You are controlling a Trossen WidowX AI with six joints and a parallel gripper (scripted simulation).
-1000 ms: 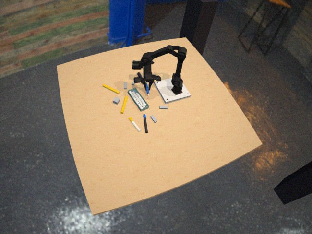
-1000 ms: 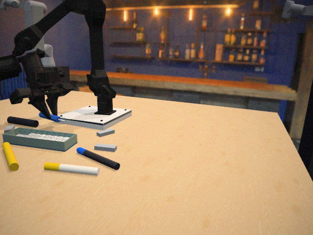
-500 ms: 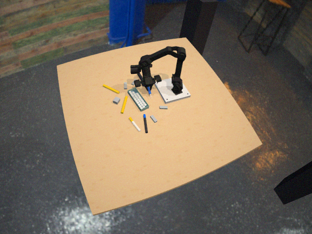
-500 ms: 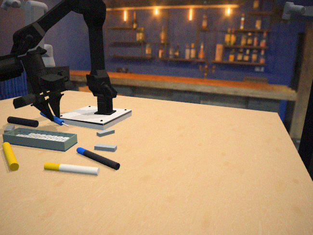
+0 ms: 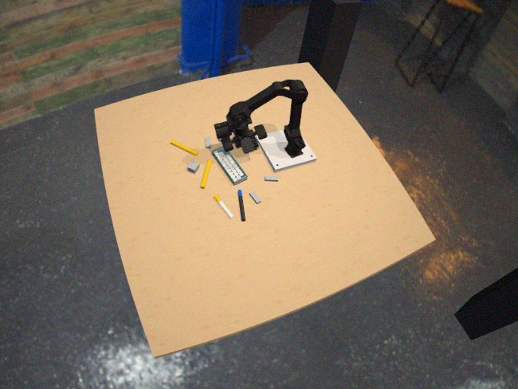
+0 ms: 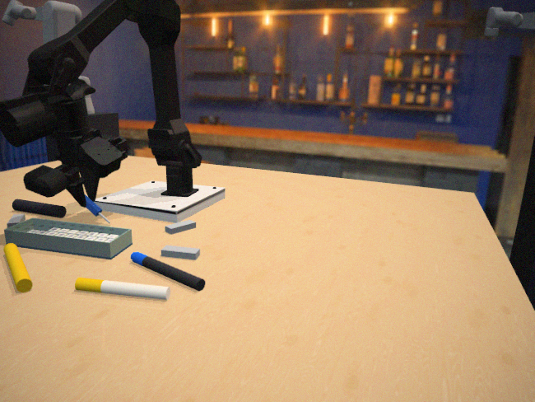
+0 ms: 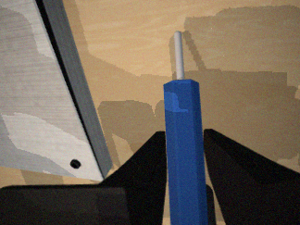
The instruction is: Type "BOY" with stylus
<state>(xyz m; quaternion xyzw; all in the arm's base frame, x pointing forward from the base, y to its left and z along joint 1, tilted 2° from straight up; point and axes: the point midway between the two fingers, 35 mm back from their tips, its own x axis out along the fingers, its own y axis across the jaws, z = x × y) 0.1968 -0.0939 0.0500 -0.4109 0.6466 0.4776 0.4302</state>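
Now: gripper tip 10 mm to the right of the blue stylus and 10 mm above it. Round my gripper tip: yellow-and-white marker 220 mm ahead, 200 mm to the left, 30 mm below; then stylus tip 40 mm to the left, 30 mm below.
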